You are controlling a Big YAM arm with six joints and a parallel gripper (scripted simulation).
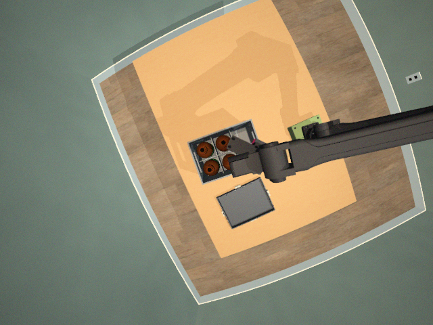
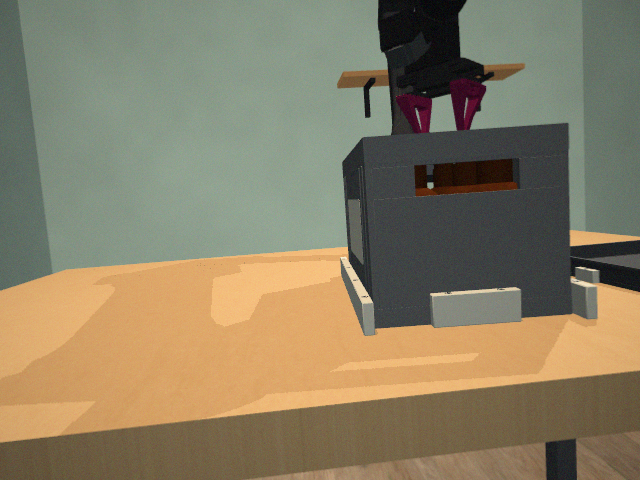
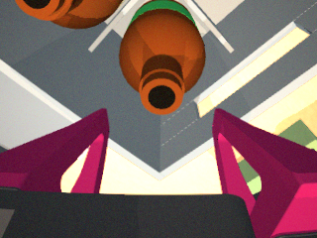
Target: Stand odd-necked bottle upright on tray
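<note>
The dark grey crate lies 90 mm ahead of my hand, 40 mm to the right of it and 110 mm below it. The rest, counted from my hand: grey tray 80 mm ahead, 240 mm to the left, 180 mm below.
</note>
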